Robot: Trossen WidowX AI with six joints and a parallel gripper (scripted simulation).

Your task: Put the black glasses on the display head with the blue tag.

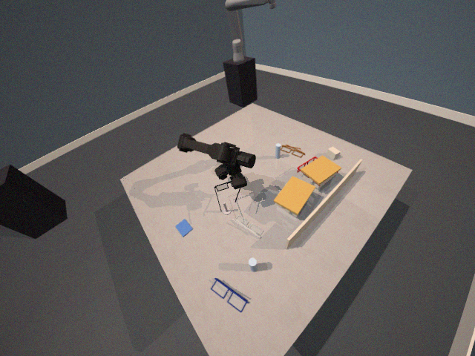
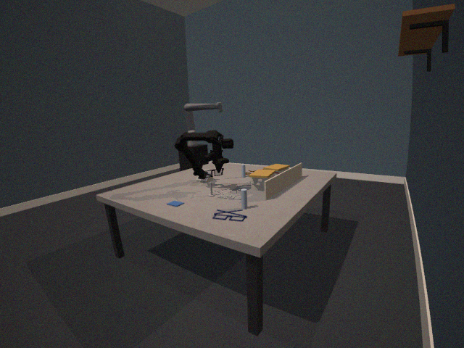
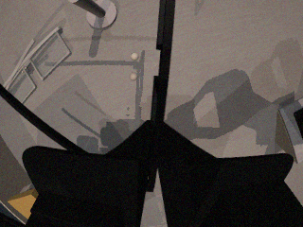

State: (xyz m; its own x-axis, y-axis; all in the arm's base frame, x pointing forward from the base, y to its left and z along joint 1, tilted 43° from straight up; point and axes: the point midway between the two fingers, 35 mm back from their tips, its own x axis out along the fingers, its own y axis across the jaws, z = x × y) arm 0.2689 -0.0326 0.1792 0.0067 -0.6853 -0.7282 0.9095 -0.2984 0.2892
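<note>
Right now my gripper tip is 20 mm short of the grey post, 110 mm to the left of it and 90 mm above it. Round my gripper tip: long beige board 360 mm ahead, 250 mm to the left, 60 mm below; then beige block 200 mm ahead, 600 mm to the left, 90 mm below; then blue tag 60 mm behind, 330 mm to the right, 110 mm below.
</note>
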